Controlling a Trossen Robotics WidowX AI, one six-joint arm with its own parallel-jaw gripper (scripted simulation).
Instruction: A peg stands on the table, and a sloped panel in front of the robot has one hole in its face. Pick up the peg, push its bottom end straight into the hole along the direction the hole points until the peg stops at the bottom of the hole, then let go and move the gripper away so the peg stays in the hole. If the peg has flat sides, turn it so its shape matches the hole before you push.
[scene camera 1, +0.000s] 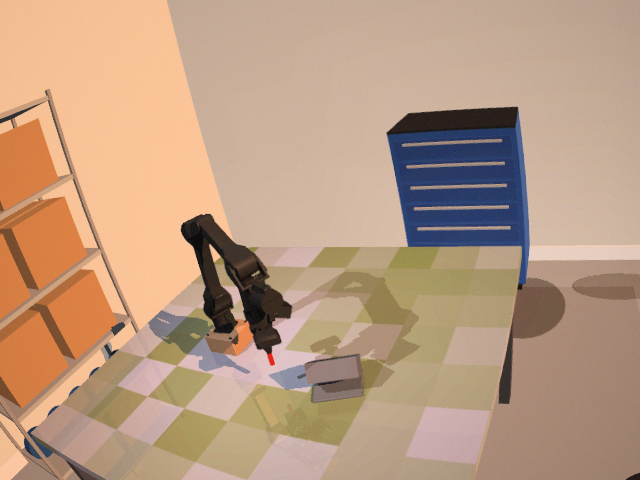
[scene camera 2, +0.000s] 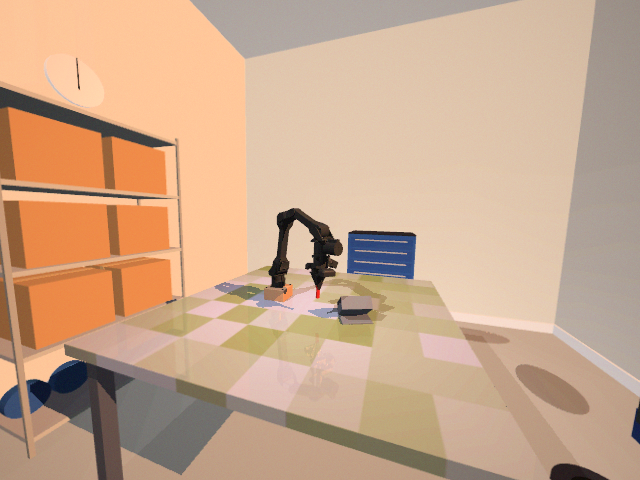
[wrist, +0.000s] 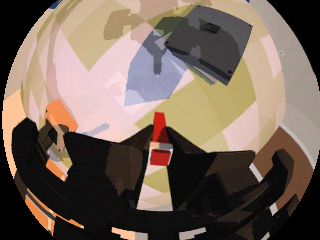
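A grey sloped panel is in the scene, as is a red peg, which is carried by my gripper. The wrist view also shows my gripper.
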